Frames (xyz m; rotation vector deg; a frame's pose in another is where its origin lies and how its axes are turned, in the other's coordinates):
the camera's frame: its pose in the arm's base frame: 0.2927 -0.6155 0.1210 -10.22 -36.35 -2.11
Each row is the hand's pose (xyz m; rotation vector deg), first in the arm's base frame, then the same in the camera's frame.
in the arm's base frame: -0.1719 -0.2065 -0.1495 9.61 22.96 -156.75
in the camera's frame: -0.5261 0.4030 0.1309 -38.42 45.97 -152.22
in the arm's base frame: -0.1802 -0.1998 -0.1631 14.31 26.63 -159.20
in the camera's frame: -0.5407 0.4109 0.1262 -35.26 48.71 -156.57
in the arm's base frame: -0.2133 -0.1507 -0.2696 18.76 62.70 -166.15
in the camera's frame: -0.6295 0.4728 0.0700 33.34 -71.45 150.24
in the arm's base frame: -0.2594 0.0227 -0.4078 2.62 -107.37 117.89
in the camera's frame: -0.7449 0.6607 0.0185 39.79 -93.73 92.79
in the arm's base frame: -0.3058 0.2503 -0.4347 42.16 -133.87 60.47
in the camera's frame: -0.7936 0.8846 0.0647 57.82 -107.49 29.66
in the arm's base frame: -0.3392 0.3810 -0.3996 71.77 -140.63 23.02
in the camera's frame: -0.7971 1.0049 0.1352 71.75 -111.74 -11.08
